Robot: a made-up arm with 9 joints. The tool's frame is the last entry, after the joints. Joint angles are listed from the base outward.
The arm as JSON. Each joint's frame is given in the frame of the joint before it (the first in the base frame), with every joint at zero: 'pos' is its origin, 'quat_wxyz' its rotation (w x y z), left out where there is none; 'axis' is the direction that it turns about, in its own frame. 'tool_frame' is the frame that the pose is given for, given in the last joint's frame.
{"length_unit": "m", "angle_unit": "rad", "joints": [
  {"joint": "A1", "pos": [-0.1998, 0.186, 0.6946], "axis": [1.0, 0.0, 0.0]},
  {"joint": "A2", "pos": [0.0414, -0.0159, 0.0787], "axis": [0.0, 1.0, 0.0]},
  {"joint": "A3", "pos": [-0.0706, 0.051, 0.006], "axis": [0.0, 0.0, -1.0]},
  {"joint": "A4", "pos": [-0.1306, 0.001, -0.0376], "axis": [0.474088, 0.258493, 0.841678]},
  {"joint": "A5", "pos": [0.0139, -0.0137, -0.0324], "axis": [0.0, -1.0, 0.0]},
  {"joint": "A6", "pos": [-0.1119, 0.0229, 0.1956], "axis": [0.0, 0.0, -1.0]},
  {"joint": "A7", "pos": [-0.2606, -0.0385, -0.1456], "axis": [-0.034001, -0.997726, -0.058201]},
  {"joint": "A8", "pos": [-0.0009, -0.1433, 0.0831], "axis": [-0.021, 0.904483, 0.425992]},
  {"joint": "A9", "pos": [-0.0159, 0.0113, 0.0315], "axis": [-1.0, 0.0, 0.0]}
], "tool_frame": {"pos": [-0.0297, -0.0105, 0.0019], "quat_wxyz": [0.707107, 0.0, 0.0, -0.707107]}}
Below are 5 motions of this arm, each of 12 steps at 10 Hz.
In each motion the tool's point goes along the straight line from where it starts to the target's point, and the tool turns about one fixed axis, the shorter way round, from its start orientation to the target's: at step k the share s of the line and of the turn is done. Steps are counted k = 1, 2, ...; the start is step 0. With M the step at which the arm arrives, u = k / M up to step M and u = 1 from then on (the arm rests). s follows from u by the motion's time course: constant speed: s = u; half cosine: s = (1 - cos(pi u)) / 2; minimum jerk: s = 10 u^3 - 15 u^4 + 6 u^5.
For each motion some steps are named. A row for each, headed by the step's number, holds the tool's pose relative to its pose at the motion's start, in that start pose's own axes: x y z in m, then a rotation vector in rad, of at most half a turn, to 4 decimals.
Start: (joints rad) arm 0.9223 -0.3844 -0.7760 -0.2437 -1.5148 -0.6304 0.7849 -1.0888 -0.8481
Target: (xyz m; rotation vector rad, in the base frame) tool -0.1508 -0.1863 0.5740 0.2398 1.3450 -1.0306
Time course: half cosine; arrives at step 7
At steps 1, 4, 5, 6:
1: 0.0075 0.0005 0.0001 -0.0473 -0.0403 -0.0469
4: 0.0930 0.0067 0.0018 -0.5840 -0.4970 -0.5786
5: 0.1236 0.0089 0.0024 -0.7756 -0.6600 -0.7683
6: 0.1447 0.0104 0.0028 -0.9081 -0.7728 -0.8997

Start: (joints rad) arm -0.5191 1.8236 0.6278 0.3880 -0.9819 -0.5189 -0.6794 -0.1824 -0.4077
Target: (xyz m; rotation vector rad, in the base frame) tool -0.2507 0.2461 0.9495 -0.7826 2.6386 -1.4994
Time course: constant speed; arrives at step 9
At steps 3, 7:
3: 0.0136 0.1024 0.0231 0.1447 -0.1471 0.2061
7: 0.0317 0.2389 0.0540 0.3375 -0.3432 0.4809

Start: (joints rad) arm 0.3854 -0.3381 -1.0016 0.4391 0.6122 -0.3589 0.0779 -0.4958 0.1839
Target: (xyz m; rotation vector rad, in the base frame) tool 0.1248 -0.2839 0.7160 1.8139 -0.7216 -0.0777
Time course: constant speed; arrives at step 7
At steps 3, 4, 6, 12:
3: 0.1080 0.1089 0.0064 0.1678 -0.1099 0.0918
4: 0.1440 0.1452 0.0085 0.2237 -0.1466 0.1223
6: 0.2160 0.2179 0.0128 0.3356 -0.2199 0.1835
12: 0.2520 0.2542 0.0149 0.3915 -0.2565 0.2141

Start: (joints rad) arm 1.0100 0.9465 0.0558 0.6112 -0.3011 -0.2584 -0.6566 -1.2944 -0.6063
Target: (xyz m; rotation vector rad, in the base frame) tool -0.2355 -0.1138 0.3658 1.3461 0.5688 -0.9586
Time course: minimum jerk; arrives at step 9
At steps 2, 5, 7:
2: 0.0193 0.0164 0.0030 0.0635 -0.0605 0.0694
5: 0.1521 0.1295 0.0239 0.5014 -0.4779 0.5477
7: 0.2328 0.1983 0.0365 0.7676 -0.7316 0.8385

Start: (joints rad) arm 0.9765 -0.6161 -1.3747 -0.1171 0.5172 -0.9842 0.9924 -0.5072 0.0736
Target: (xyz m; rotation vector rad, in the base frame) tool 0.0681 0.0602 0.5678 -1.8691 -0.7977 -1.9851
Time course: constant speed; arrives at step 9
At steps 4, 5, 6, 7, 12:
4: 0.0035 -0.0542 -0.0842 0.5555 0.3601 -0.2102
5: 0.0044 -0.0678 -0.1053 0.6944 0.4501 -0.2627
6: 0.0053 -0.0813 -0.1263 0.8332 0.5402 -0.3152
7: 0.0061 -0.0949 -0.1474 0.9721 0.6302 -0.3678
12: 0.0079 -0.1220 -0.1895 1.2499 0.8103 -0.4728

